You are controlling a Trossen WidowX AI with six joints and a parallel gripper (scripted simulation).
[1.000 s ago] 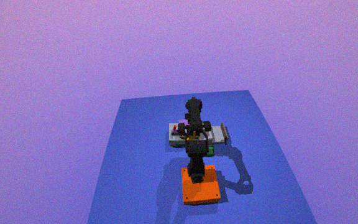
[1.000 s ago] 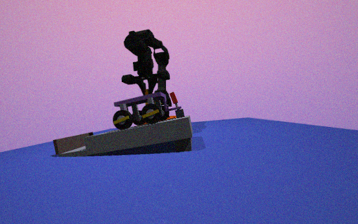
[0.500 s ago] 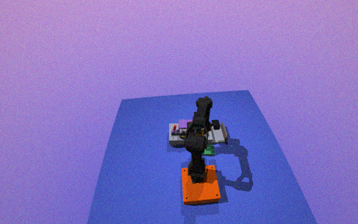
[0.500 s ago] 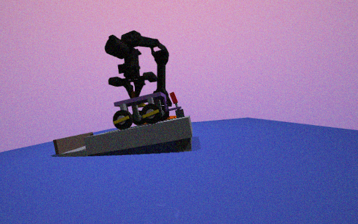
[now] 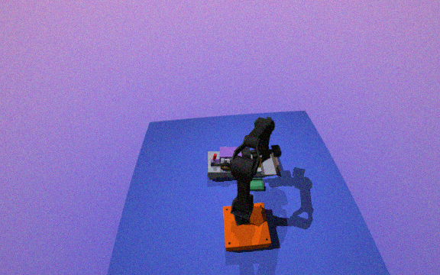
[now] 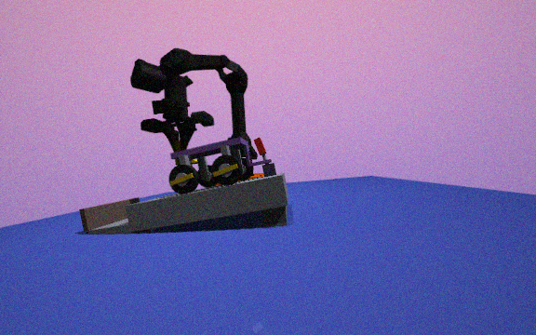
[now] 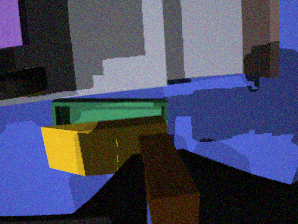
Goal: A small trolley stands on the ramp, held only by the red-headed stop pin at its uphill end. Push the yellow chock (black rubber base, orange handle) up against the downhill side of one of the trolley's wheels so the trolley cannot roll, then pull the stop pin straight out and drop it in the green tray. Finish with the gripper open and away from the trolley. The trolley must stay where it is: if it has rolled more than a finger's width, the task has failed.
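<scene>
Right now my gripper tip is 22 cm to the right of the red-headed stop pin, 11 cm short of it and 3 cm above it. Also, from my gripper tip: trolley (12 cm to the left, 11 cm ahead, 5 cm below); then yellow chock (2 cm to the left, 1 cm below); then green tray (17 cm below, 4 cm to the left, 3 cm behind).
</scene>
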